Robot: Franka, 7 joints.
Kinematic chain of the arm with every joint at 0, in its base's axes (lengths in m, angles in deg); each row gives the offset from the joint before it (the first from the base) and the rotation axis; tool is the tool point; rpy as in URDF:
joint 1: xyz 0 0 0.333 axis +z
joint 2: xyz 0 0 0 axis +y
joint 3: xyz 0 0 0.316 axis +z
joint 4: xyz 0.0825 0 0 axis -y
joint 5: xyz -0.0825 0 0.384 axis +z
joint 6: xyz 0 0 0 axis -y
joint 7: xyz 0.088 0 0 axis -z
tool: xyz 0 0 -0.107 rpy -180 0 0
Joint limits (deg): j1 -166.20..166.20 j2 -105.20..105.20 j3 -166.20..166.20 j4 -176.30..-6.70 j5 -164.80..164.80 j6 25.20..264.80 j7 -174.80..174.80
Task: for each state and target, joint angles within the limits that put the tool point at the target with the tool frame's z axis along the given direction. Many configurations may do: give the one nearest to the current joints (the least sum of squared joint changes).
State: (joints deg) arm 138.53 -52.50 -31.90 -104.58 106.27 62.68 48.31
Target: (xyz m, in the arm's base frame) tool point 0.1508 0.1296 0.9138 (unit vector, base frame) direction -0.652 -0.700 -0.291
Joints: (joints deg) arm 142.16 -46.37 -43.79 -80.11 77.74 36.62 48.31
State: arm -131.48 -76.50 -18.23 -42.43 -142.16 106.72 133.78
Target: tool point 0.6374 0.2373 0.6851 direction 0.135 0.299 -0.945
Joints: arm -166.19 -61.13 -16.83 -15.42 -143.95 61.03 133.78
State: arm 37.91 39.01 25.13 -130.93 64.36 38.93 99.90
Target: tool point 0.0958 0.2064 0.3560 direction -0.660 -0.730 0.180
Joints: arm 37.33 -10.14 19.85 -148.47 13.24 38.67 99.90
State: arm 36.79 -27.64 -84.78 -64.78 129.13 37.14 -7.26
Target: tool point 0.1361 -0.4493 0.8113 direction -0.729 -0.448 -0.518
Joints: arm 79.77 -73.82 -36.66 -87.62 164.80 27.17 -7.26
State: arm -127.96 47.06 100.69 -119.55 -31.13 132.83 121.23
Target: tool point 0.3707 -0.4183 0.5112 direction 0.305 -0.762 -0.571
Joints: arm -146.74 27.57 104.99 -120.67 -87.33 142.87 121.23
